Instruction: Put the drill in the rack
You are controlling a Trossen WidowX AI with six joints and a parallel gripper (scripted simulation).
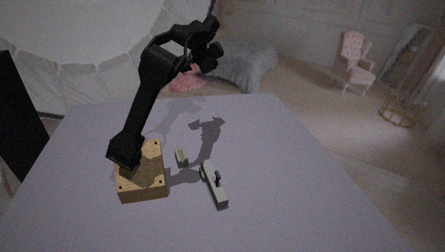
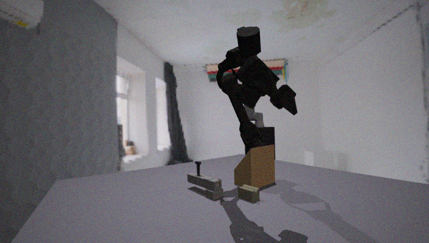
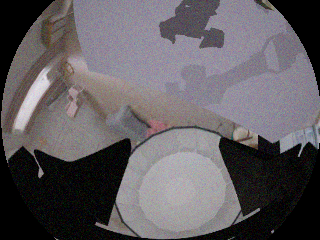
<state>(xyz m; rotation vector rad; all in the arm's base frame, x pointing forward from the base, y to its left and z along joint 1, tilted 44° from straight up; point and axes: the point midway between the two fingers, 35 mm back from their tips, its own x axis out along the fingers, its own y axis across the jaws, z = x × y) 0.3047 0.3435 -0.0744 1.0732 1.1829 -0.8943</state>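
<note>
Right now my gripper tip is 40 mm past the key, 440 mm to the left of it and 220 mm above it. Also, from my gripper tip: rack (130 mm behind, 240 mm to the right, 290 mm below); then drill (50 mm behind, 390 mm to the right, 260 mm below).
</note>
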